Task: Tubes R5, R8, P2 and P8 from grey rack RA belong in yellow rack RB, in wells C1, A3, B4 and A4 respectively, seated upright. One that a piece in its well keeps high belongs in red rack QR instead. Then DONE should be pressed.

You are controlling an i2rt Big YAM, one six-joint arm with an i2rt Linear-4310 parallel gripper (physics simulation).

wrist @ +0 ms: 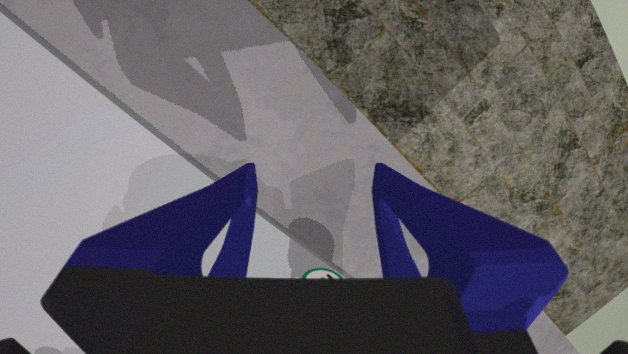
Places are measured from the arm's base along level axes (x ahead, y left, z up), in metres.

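Pixels of known places: gripper, fingertip midpoint: [314, 176].
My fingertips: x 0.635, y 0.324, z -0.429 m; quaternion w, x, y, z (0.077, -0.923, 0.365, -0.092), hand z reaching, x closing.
Behind a point stands the place of what it marks.
My gripper [314, 176] {x 0.635, y 0.324, z -0.429 m} is partly open, with its two blue fingers apart and nothing held between their tips. A tube's cap [322, 274] {x 0.597, y 0.277, z -0.439 m}, with a green rim and a white top bearing a dark mark, shows at the lower middle, at the edge of the dark gripper body. It lies between the two fingers in the picture, nearer the gripper body than the tips. The body hides the rest of this tube, and its label cannot be read. Racks RA, RB and QR, the other tubes and the DONE button do not show.
A pale mat or board [60, 125] {x 0.573, y 0.413, z -0.444 m} with a dark edge lies at the left. A grey table top [295, 115] {x 0.645, y 0.343, z -0.447 m} runs diagonally beside it, with shadows of the arm. Beyond the table edge, a stone-patterned floor [500, 125] shows at the right.
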